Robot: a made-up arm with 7 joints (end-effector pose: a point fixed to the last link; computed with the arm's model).
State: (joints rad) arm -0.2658 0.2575 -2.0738 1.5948 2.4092 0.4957 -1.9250
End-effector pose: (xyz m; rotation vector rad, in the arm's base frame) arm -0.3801 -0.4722 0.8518 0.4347 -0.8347 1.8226
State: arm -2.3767 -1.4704 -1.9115 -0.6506 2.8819 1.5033 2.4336
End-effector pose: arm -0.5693 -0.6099 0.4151 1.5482 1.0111 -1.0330
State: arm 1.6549 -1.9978 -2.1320 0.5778 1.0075 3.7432 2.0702
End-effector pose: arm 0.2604 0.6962 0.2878 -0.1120 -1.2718 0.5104
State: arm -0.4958 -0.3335 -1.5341 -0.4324 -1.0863 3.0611 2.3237
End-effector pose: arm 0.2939 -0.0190 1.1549 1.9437 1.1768 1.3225
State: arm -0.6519 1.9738 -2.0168 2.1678 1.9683 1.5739 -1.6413
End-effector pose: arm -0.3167 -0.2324 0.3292 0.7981 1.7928 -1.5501
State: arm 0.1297 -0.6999 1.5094 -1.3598 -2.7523 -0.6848 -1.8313
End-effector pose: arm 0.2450 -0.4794 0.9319 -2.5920 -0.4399 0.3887
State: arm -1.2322 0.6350 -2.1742 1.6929 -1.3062 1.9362 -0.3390
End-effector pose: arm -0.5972 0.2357 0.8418 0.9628 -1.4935 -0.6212
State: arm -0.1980 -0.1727 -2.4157 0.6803 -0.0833 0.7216 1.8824
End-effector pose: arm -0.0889 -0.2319 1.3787 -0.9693 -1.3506 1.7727
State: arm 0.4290 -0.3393 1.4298 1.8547 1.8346 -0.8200 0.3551
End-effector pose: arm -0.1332 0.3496 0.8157 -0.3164 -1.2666 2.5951
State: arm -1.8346 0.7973 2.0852 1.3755 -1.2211 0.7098 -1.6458
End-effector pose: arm 0.4399 0.5744 0.7469 0.0751 1.5118 -0.8241
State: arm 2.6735 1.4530 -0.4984 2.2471 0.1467 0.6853 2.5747
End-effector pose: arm 0.2785 0.1821 0.8824 -2.0769 0.4286 1.9862
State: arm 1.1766 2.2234 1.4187 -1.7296 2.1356 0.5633 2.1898
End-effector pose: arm 0.3679 -0.4310 0.1228 -0.3490 1.9306 0.8566
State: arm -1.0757 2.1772 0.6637 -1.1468 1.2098 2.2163 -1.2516
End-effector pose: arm -0.4270 0.2059 -0.0324 1.4710 -1.2332 -0.4298
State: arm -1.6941 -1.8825 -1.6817 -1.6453 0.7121 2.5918 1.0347
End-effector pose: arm 0.1827 -0.4169 0.3601 -0.9879 -0.1859 -2.1084
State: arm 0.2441 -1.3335 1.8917 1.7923 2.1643 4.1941 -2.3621
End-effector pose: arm 0.2436 0.2837 0.8457 1.7012 1.6194 -0.4074
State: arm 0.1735 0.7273 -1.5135 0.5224 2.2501 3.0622 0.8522
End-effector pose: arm -0.3342 -0.3545 1.1078 2.3504 0.1468 -0.4494
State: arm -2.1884 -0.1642 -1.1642 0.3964 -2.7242 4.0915 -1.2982
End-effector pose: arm -0.2199 -0.1570 1.2823 -2.3051 -2.0649 0.2154
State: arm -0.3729 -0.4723 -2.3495 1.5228 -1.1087 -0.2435 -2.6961
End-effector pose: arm -0.1977 -0.3839 1.1482 -1.7714 0.4352 0.7835
